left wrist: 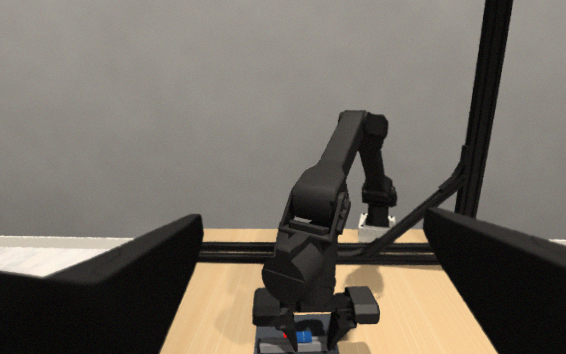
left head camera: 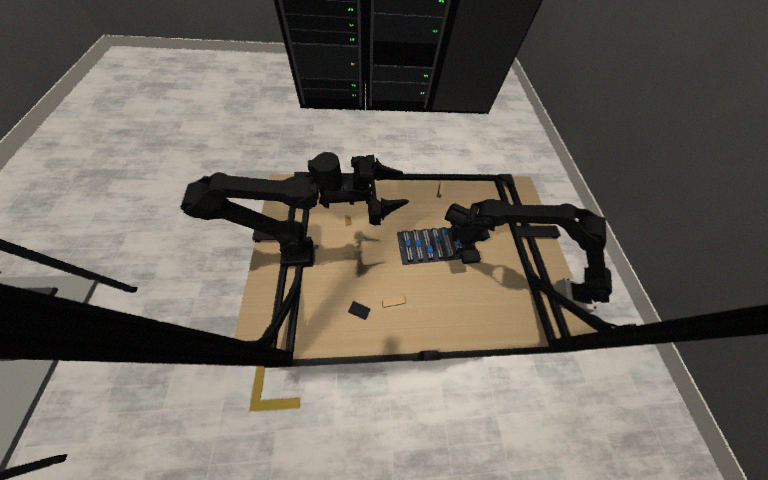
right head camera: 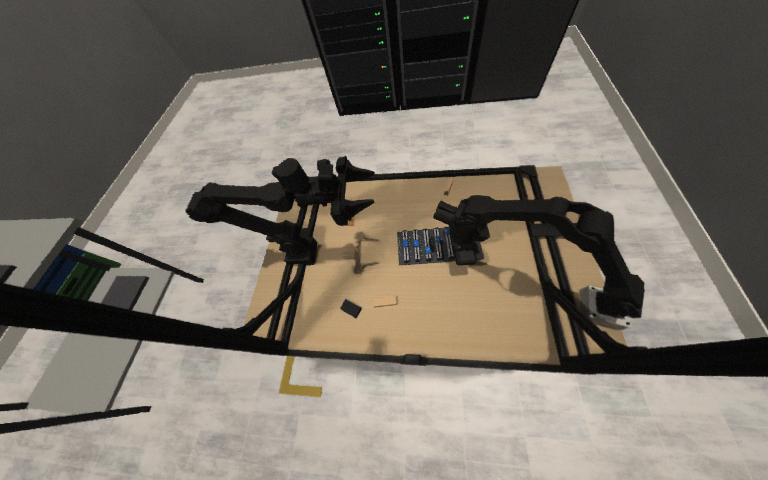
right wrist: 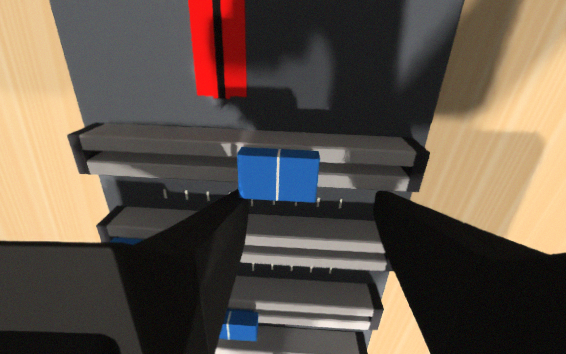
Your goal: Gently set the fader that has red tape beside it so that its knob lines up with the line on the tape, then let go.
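Seen in the pictures: left gripper, fingertip midpoint: (left wrist: 312, 221) (left head camera: 405, 186) (right head camera: 374, 186); right gripper, fingertip midpoint: (left wrist: 312, 349) (left head camera: 455, 247) (right head camera: 456, 247) (right wrist: 311, 201); left arm's base, link origin: (left head camera: 295, 249) (right head camera: 298, 248); right arm's base, link origin: (left wrist: 377, 221) (left head camera: 581, 293) (right head camera: 609, 305).
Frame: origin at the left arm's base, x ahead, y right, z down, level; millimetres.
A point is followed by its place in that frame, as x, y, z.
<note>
The red tape (right wrist: 233, 55) {646, -11, 43} (left wrist: 285, 335) {636, -23, 43} with its black line lies on the dark fader board (right wrist: 135, 75) {637, -49, 44} (left head camera: 400, 249) {383, 8, 44}. The fader beside it has a blue knob (right wrist: 278, 175) {612, 8, 17} (left wrist: 304, 336) {608, 10, 17} with a white line. In the right wrist view this white line is to the right of the tape's black line, not lined up. My right gripper (right wrist: 311, 201) {595, 21, 30} (left wrist: 313, 346) {595, 21, 30} is partly open above the board, with the knob nearer its left-hand finger in that view and nothing gripped. My left gripper (left head camera: 404, 186) {351, 0, -317} (right head camera: 373, 186) {351, 0, -317} is wide open and empty, raised left of the board.
Other faders with blue knobs (left head camera: 418, 242) {451, -3, 17} (right head camera: 416, 243) {452, 1, 16} (right wrist: 242, 325) {536, -4, 17} fill the rest of the board. A dark block (left head camera: 359, 309) {211, 224, 33} (right head camera: 350, 308) {211, 227, 33} and a light wooden piece (left head camera: 393, 301) {329, 208, 34} (right head camera: 385, 301) {333, 207, 34} lie toward the table's front. Black frame bars (left head camera: 538, 283) {849, 200, -1} run along the table sides.
</note>
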